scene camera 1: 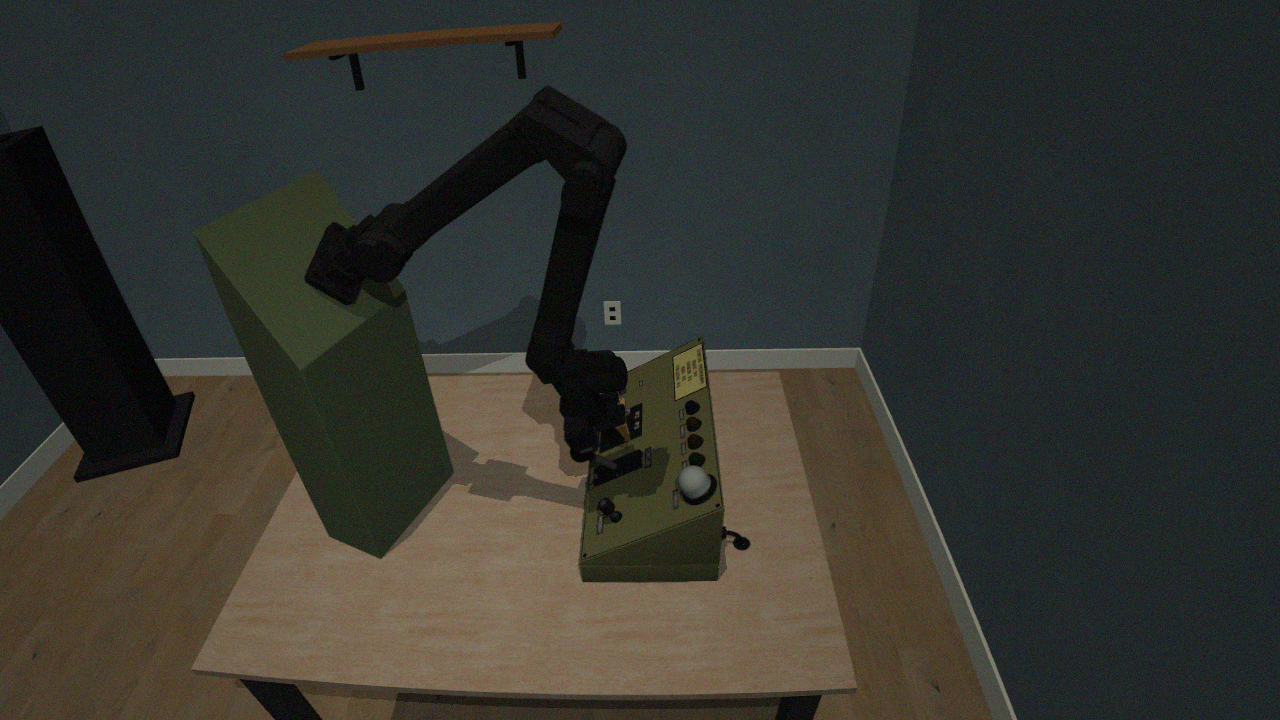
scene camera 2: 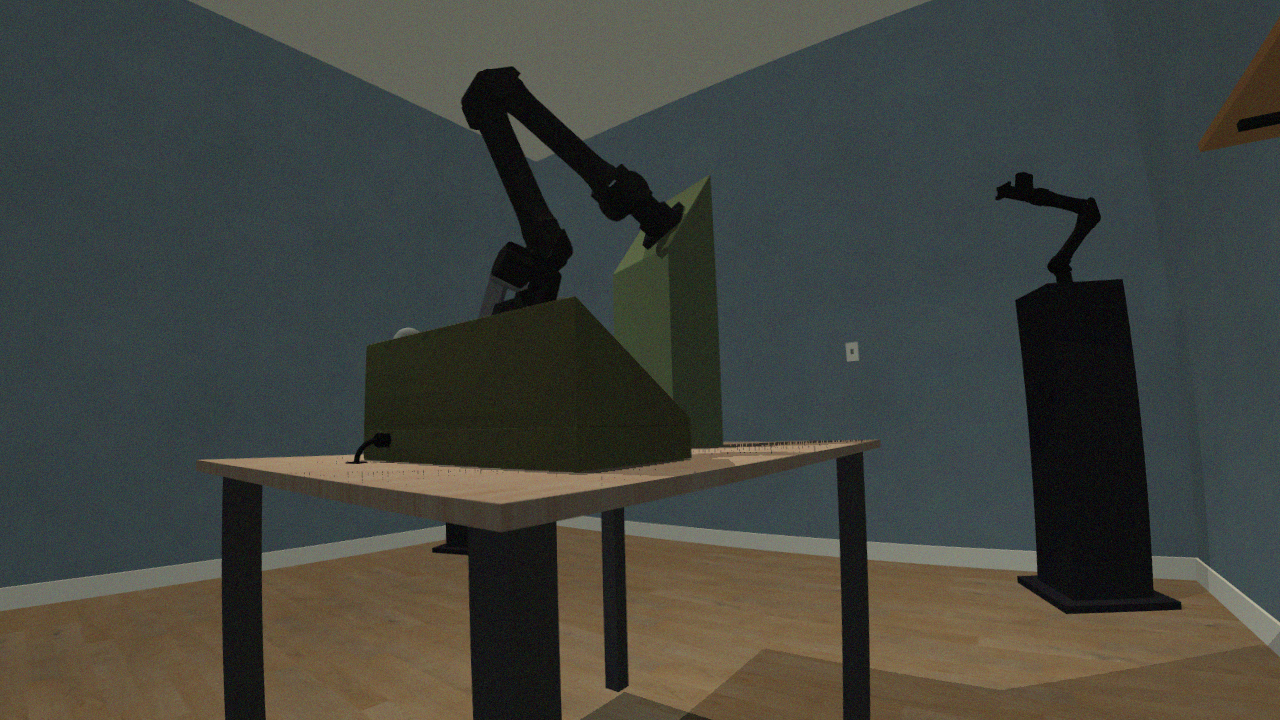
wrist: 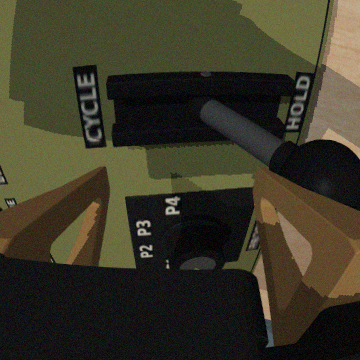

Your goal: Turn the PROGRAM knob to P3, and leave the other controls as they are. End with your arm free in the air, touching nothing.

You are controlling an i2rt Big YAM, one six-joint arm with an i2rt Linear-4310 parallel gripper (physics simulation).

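Seen in the pictures: gripper, fingertip midpoint: [scene camera 1: 612, 444] [wrist: 180, 178]; arm's base, link origin: [scene camera 1: 338, 265] [scene camera 2: 665, 227].
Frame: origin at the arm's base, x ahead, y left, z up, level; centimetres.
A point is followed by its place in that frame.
Observation:
The PROGRAM knob [wrist: 202, 240] @(x 42.3, y -10.2, z -41.7 cm) is a black knob with a grey cap on a black plate [wrist: 240, 200] @(x 40.1, y -11.0, z -45.2 cm) marked P2, P3 and P4. The lower edge of its cap is cut off by my gripper's dark body, so where its pointer aims cannot be told. My gripper [wrist: 180, 178] @(x 39.4, y -18.6, z -38.0 cm) [scene camera 1: 619, 428] @(x 39.4, y -18.6, z -38.0 cm) is open and empty, with one brown finger on each side of the knob in the wrist view. The right fingertip overlaps the black ball of the CYCLE/HOLD lever [wrist: 242, 131] @(x 37.0, y -19.1, z -40.7 cm) in the wrist view; contact cannot be told. In scene camera 2 the fingers are hidden behind the console [scene camera 2: 501, 394] @(x 63.4, y -9.9, z -44.1 cm) [scene camera 1: 657, 541] @(x 39.2, y -40.1, z -41.5 cm).
The lever's slot [wrist: 150, 110] @(x 42.4, y -20.5, z -42.1 cm) lies above the knob plate in the wrist view. The console also carries a white dome [scene camera 1: 693, 481] @(x 46.3, y -38.6, z -31.5 cm), a column of small coloured buttons [scene camera 1: 694, 423] @(x 53.9, y -23.2, z -34.0 cm) and a black two-ball control [scene camera 1: 606, 506] @(x 33.5, y -31.3, z -39.4 cm). A tall green block [scene camera 1: 375, 429] @(x -1.4, y -9.1, z -27.9 cm) [scene camera 2: 693, 358] @(x 5.3, y 6.4, z -33.5 cm) carries the arm's base.

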